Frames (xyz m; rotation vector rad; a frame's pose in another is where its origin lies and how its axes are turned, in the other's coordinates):
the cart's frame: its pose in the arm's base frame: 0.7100 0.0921 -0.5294 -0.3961 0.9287 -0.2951
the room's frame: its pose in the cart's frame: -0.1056 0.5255 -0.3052 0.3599 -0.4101 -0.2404
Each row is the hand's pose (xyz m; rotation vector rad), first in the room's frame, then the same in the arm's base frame.
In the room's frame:
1: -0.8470 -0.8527 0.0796 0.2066 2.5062 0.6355
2: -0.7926 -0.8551 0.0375 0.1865 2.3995 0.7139
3: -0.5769 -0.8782 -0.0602 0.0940 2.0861 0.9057
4: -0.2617 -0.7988 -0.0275 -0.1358 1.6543 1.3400
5: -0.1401 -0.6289 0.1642 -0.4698 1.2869 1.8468
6: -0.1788 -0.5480 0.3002 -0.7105 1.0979 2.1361
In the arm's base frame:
1: -0.5775 0.3222 -0.2482 1.0059 2.6797 0.0833
2: -0.5554 0.2859 -0.3023 0.9528 2.5871 0.1504
3: -0.4440 0.1370 -0.4507 0.7678 2.3293 0.3222
4: -0.1510 0.0283 -0.5460 0.4797 1.9836 0.7798
5: 0.1061 0.1171 -0.4662 0.1752 1.6975 1.3598
6: 0.1742 0.2176 -0.3576 -0.0164 1.5507 1.7125

